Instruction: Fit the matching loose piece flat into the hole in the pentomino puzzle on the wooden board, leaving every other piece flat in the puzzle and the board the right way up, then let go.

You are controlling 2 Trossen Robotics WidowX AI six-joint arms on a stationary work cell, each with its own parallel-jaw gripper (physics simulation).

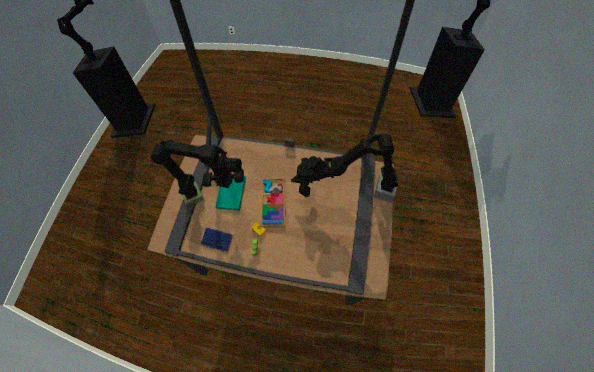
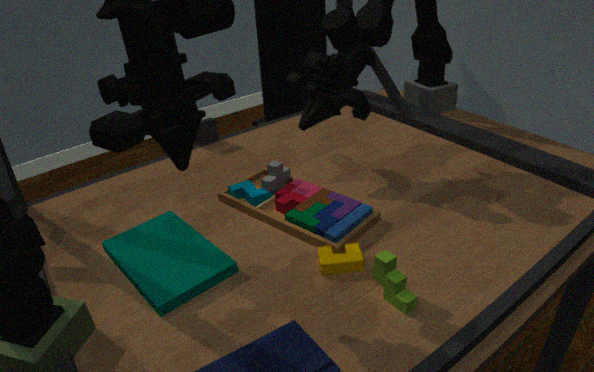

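Where they show: left gripper, fingertip midpoint: (image 1: 291,180) (image 2: 300,129); right gripper, fingertip midpoint: (image 1: 228,187) (image 2: 183,169); left arm's base, origin of the base link: (image 1: 387,185) (image 2: 431,82); right arm's base, origin of the base link: (image 1: 190,192) (image 2: 29,323).
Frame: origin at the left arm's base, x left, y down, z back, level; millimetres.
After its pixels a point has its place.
Observation:
The wooden board (image 1: 284,212) @[z -454, x 298, y 53 mm] (image 2: 260,214) @[z -597, x 260, y 56 mm] lies on the table with coloured pieces in it. Green (image 2: 305,215) @[z -543, x 320, y 42 mm] and its neighbours look flat at the near end. A red piece (image 1: 271,200) @[z -537, x 264, y 40 mm] (image 2: 287,197) @[z -545, x 257, y 41 mm] looks raised. At the far end a cyan piece (image 1: 267,185) @[z -591, x 191, y 42 mm] (image 2: 248,192) @[z -596, x 205, y 42 mm] looks slightly tilted and a grey piece (image 2: 275,176) @[z -546, x 213, y 21 mm] sticks up, with bare wood beside them. A yellow U-shaped piece (image 1: 259,229) @[z -534, x 426, y 49 mm] (image 2: 341,260) @[z -548, x 437, y 49 mm] and a lime stepped piece (image 1: 255,247) @[z -511, x 521, y 30 mm] (image 2: 395,281) @[z -524, x 528, y 29 mm] lie off the board. My right gripper (image 2: 183,166) @[z -720, x 331, y -97 mm], shut and empty, hangs left of the board; my left gripper (image 1: 295,179) @[z -466, x 162, y -33 mm] (image 2: 304,126) @[z -466, x 162, y -33 mm], also shut and empty, is above and behind it.
A teal slab (image 1: 231,194) @[z -751, x 302, y 52 mm] (image 2: 170,260) @[z -763, x 311, y 51 mm] lies left of the board. A navy slab (image 1: 217,239) @[z -711, x 550, y 57 mm] (image 2: 285,350) @[z -682, x 535, y 57 mm] lies near the front left. Dark frame rails (image 1: 360,220) @[z -84, x 212, y 49 mm] (image 2: 520,300) border the work area. A small dark block (image 1: 289,143) @[z -580, x -95, y 33 mm] stands at the back edge.

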